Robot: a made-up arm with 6 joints.
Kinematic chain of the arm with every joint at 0, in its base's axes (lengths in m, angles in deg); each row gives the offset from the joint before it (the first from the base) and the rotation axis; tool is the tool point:
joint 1: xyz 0 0 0.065 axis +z
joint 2: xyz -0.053 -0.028 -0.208 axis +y
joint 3: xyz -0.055 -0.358 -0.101 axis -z
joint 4: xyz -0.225 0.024 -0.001 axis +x
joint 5: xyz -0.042 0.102 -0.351 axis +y
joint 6: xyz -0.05 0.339 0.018 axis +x
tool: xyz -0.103 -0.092 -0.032
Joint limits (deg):
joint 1: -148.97..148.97
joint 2: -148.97..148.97
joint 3: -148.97..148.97
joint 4: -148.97..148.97
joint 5: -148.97..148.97
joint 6: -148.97..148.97
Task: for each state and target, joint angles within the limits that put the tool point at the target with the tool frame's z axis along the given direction. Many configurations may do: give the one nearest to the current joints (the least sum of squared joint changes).
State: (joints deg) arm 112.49 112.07 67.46 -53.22 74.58 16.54
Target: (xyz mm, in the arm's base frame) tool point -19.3 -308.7 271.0 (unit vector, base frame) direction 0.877 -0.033 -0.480
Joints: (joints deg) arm 89.15 140.64 57.10 -34.29 78.88 21.94
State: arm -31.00 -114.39 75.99 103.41 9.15 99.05
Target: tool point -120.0 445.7 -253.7 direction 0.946 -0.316 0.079
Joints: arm -46.41 -90.13 38.69 79.54 22.29 127.68
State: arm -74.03 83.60 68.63 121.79 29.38 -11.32
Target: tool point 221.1 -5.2 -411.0 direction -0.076 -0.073 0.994
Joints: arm -27.44 101.25 77.99 97.62 -5.99 5.55
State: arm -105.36 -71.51 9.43 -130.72 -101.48 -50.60
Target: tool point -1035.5 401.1 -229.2 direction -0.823 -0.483 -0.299
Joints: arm -104.93 -45.06 -25.15 -135.85 -97.77 -87.53
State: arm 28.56 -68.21 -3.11 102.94 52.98 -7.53
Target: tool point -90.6 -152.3 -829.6 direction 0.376 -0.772 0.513
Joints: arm 20.26 -88.53 -28.87 64.62 2.53 29.50
